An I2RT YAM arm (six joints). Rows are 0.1 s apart.
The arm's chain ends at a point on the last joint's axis. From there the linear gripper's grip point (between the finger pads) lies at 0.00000 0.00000 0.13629 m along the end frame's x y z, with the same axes.
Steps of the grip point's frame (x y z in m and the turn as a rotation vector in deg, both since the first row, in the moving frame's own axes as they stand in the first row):
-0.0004, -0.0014, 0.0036, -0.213, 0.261, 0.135
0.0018, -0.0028, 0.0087, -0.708, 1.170, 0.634
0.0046, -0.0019, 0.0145, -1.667, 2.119, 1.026
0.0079, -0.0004, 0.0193, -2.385, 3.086, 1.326
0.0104, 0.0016, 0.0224, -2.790, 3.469, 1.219
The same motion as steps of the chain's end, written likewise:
-0.0010, -0.0019, 0.0036, -0.213, 0.261, 0.135
-0.0010, -0.0045, 0.0087, -0.708, 1.170, 0.634
-0.0004, -0.0059, 0.0147, -1.667, 2.119, 1.026
0.0006, -0.0062, 0.0196, -2.385, 3.086, 1.326
0.0022, -0.0051, 0.0228, -2.790, 3.469, 1.219

